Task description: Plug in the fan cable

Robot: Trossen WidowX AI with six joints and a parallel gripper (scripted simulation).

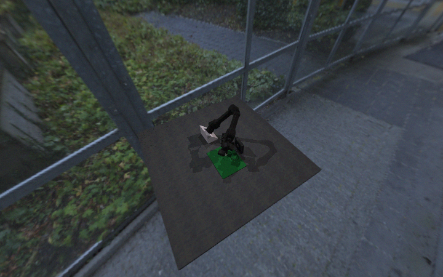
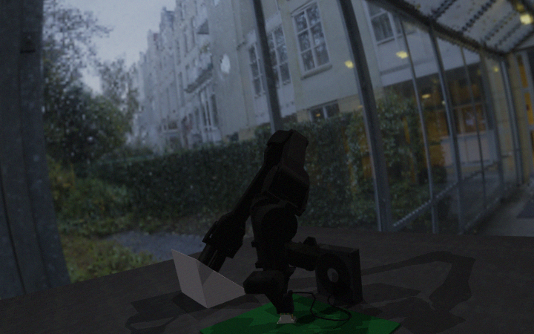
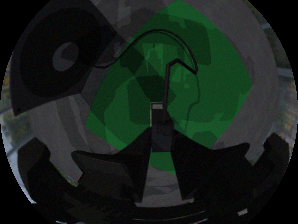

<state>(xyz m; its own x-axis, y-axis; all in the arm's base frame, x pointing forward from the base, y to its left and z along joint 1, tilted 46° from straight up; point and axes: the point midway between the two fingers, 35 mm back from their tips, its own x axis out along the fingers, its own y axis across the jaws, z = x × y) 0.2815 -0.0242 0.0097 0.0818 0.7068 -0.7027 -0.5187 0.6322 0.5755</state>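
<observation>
Now: the header 4 cm below my gripper tip and 1 cm ahead of it. From my gripper tip the other things lie so: green board (5 cm below, 5 cm ahead, 2 cm to the right); then dark plug (1 cm ahead, 1 cm above); then black fan (14 cm to the left, 3 cm ahead, 2 cm above).
</observation>
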